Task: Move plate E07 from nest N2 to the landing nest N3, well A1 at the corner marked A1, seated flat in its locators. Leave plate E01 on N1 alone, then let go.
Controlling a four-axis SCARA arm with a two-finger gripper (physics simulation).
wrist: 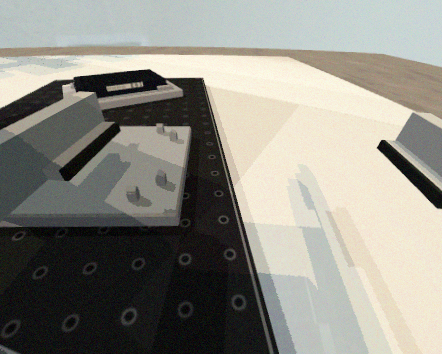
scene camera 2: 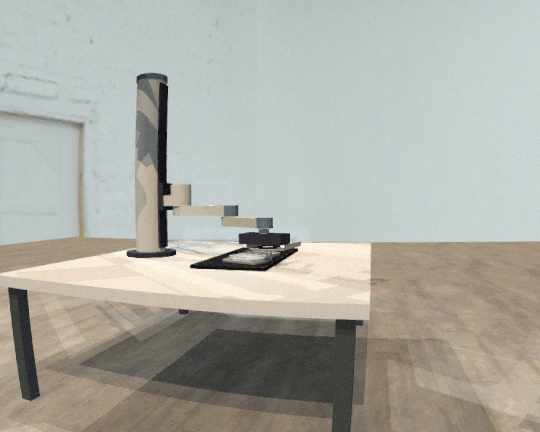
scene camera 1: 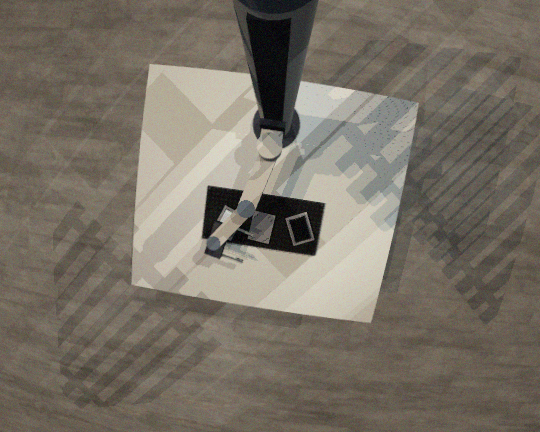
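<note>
My gripper (scene camera 1: 247,247) (wrist: 248,119) is open, its fingers wide apart. One finger hangs low over the middle nest, the other over the table beside the mat. The middle nest (scene camera 1: 262,228) (wrist: 150,155) is a grey slab; its visible part shows small upright locators and no plate. A black plate (wrist: 122,85) with an unreadable pale label sits in a grey nest (scene camera 1: 289,231) (wrist: 145,101) at the mat's right end in scene camera 1. A pale plate (scene camera 1: 226,215) (scene camera 2: 245,258) is in the left nest, partly hidden by the arm. I cannot read the nest or plate names.
The nests stand on a black perforated mat (scene camera 1: 318,212) (scene camera 2: 207,263) (wrist: 185,285) on a pale table (scene camera 1: 340,280) (scene camera 2: 320,295). The arm's column (scene camera 1: 272,65) (scene camera 2: 148,165) stands behind the mat. The arm (scene camera 1: 230,227) (scene camera 2: 245,221) reaches across the mat's left part in scene camera 1.
</note>
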